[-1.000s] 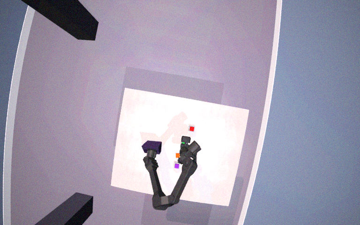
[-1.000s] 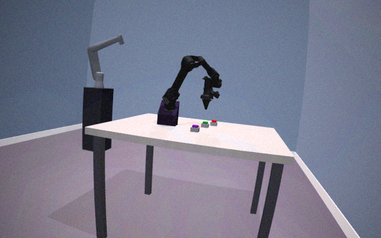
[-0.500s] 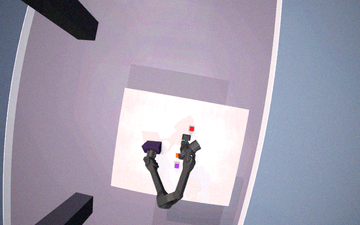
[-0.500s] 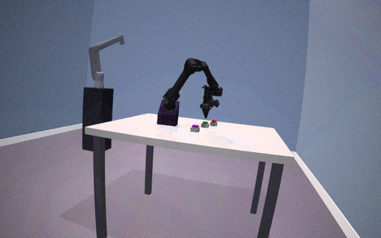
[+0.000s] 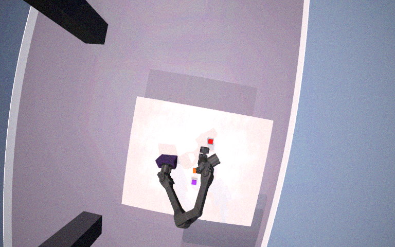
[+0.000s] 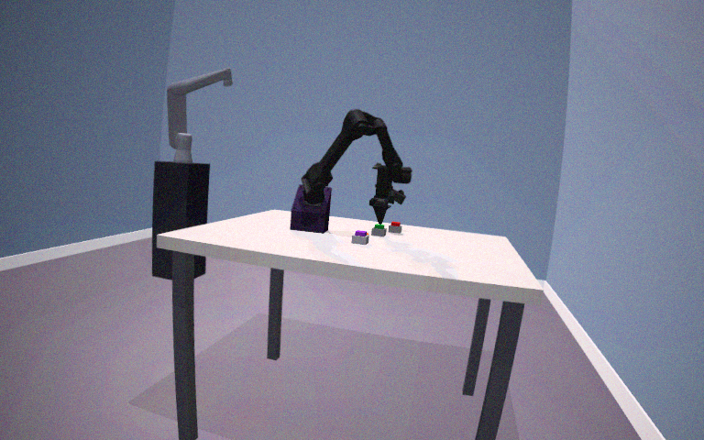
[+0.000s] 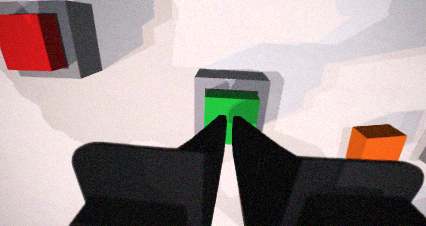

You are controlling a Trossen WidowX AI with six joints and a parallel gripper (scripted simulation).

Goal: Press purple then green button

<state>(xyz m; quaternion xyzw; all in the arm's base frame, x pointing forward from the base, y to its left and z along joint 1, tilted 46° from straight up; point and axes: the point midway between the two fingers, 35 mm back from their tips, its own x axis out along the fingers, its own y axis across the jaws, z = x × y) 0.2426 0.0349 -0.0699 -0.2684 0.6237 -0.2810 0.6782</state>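
My gripper tip is now 10 mm above the green button. The rest, counted from my gripper tip: red button (50 mm ahead, 120 mm to the left, 10 mm below); orange block (40 mm behind, 120 mm to the right, 30 mm below); purple button (30 mm behind, 210 mm to the right, 10 mm below).
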